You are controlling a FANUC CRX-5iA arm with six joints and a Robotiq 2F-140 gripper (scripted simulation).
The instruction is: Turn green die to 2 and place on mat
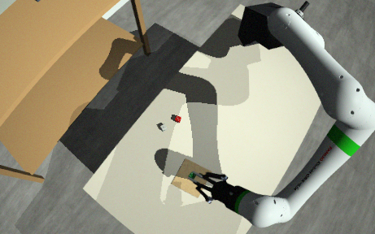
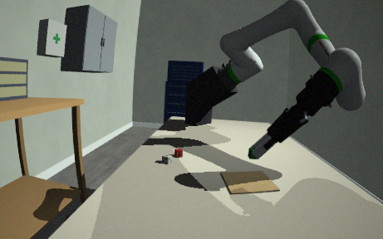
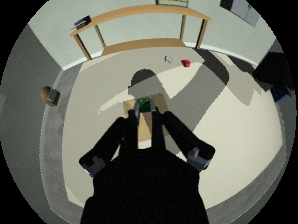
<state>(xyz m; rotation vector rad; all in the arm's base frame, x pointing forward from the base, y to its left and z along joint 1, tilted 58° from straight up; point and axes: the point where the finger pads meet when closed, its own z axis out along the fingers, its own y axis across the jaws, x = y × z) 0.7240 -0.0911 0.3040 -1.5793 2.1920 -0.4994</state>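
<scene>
My hand is 20 mm to the left of the green die and 20 mm above it. From my hand the other things lie so: red die (150 mm behind, 270 mm to the right, 100 mm below); then mat (20 mm to the right, 110 mm below); then grey die (70 mm behind, 290 mm to the right, 100 mm below).
</scene>
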